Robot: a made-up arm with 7 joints. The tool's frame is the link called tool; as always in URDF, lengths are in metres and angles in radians.
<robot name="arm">
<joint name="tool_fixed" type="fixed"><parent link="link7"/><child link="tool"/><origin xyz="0.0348 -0.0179 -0.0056" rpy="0 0 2.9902"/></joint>
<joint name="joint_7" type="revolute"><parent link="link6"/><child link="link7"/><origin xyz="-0.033 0.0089 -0.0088" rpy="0.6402 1.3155 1.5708"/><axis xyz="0 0 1"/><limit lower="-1.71" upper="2.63" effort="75" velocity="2.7"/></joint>
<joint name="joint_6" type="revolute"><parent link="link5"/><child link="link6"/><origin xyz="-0.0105 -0.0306 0.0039" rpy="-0.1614 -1.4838 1.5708"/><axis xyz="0 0 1"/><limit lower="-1.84" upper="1.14" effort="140" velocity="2.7"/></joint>
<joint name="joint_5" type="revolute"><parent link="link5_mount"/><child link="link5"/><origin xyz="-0.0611 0.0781 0.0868" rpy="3.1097 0.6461 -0.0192"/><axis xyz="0 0 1"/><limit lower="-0.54" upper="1.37" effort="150" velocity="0.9"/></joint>
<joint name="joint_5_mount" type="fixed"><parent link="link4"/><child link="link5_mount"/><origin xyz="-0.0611 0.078 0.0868"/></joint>
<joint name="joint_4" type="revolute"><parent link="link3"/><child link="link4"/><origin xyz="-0.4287 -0.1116 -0.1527" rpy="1.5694 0 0"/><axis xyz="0 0 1"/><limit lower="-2.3" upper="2.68" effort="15" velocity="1.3"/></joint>
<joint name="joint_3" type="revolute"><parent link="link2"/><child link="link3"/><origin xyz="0.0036 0.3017 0.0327" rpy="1.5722 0 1.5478"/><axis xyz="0 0 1"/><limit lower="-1.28" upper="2.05" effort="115" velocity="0.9"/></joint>
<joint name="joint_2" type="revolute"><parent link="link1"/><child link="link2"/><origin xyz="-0.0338 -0.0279 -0.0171" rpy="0 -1.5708 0"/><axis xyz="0 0 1"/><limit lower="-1.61" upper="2.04" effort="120" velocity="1.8"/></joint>
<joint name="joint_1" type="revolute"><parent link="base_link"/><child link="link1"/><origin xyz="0.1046 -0.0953 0.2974" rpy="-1.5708 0 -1.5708"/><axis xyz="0 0 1"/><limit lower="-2.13" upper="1.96" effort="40" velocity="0.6"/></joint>
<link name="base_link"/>
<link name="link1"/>
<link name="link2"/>
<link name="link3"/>
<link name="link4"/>
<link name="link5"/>
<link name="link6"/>
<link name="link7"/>
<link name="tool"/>
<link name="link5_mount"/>
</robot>
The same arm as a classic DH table. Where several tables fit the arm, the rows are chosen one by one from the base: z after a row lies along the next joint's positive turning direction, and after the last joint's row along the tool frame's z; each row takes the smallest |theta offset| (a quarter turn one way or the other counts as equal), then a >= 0, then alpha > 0; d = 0 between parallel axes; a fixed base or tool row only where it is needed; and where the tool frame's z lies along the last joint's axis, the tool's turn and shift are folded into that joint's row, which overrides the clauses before.
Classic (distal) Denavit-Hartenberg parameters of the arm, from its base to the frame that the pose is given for. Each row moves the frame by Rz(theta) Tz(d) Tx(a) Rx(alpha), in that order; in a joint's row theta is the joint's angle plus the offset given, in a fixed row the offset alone. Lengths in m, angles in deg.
base (fixed): d 0.2974  theta_offset -90.00  a 0.0953  alpha -90.00
joint_1: d 0.0875  theta_offset -90.00  a 0.0279  alpha 90.00
joint_2: d 0.0665  theta_offset -1.32  a -0.3017  alpha -90.08
joint_3: d -0.1562  theta_offset 0.00  a 0.4287  alpha -89.92
joint_4: d 0.4400  theta_offset -88.06  a 0.1601  alpha -142.94
joint_5: d 0.1951  theta_offset 83.14  a -0.0054  alpha 85.08
joint_6: d 0.0259  theta_offset 53.21  a -0.0316  alpha -78.32
joint_7: d 0.0000  theta_offset 71.64  a 0.0391  alpha 0.00
tool (fixed): d -0.0190  theta_offset -161.45  a 0.0000  alpha 0.00
Joint limits (deg, base to tool): -122.04..112.30 -92.25..116.88 -73.34..117.46 -131.78..153.55 -30.94..78.50 -105.42..65.32 -97.98..150.69

